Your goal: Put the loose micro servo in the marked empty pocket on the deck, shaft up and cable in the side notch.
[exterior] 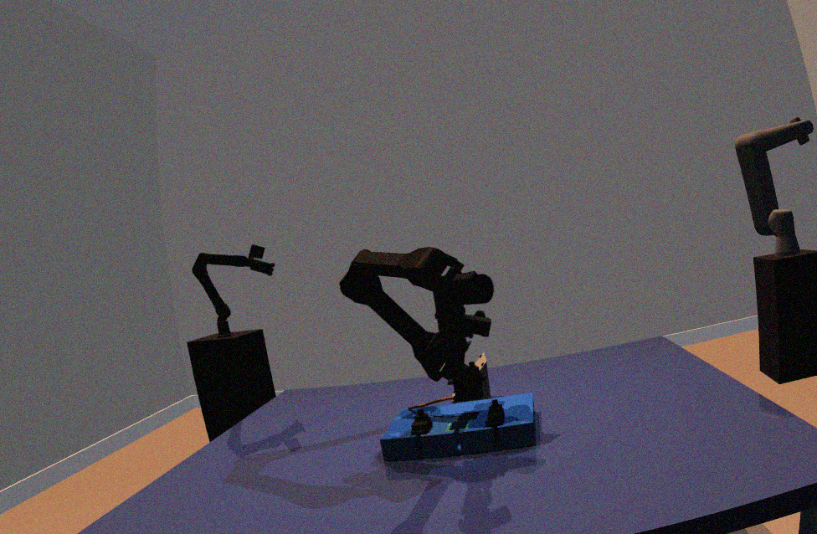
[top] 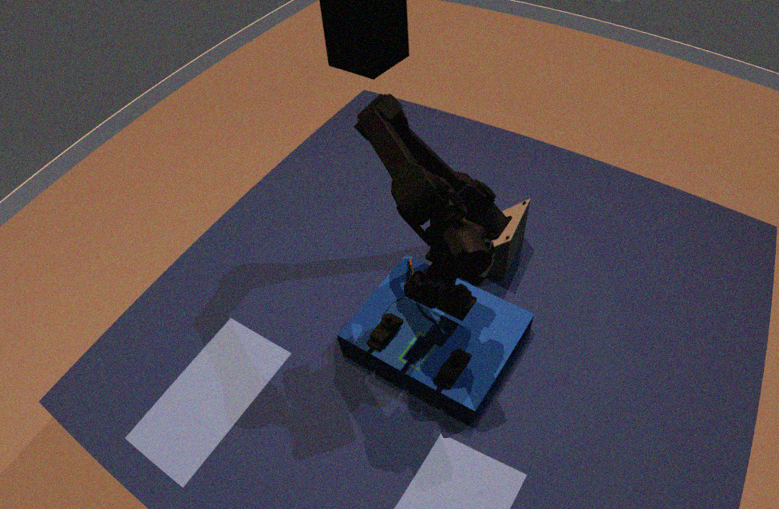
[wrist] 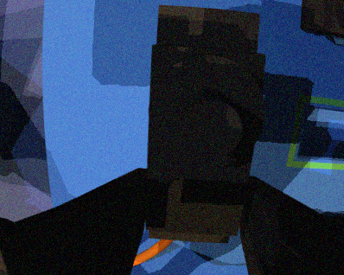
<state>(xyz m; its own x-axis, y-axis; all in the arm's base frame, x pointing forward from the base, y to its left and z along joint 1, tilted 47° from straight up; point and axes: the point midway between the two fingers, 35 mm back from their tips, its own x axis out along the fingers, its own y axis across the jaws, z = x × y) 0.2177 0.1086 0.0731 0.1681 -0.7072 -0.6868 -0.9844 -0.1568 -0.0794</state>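
My gripper tip is now 1 cm past the blue deck and 10 cm above it.
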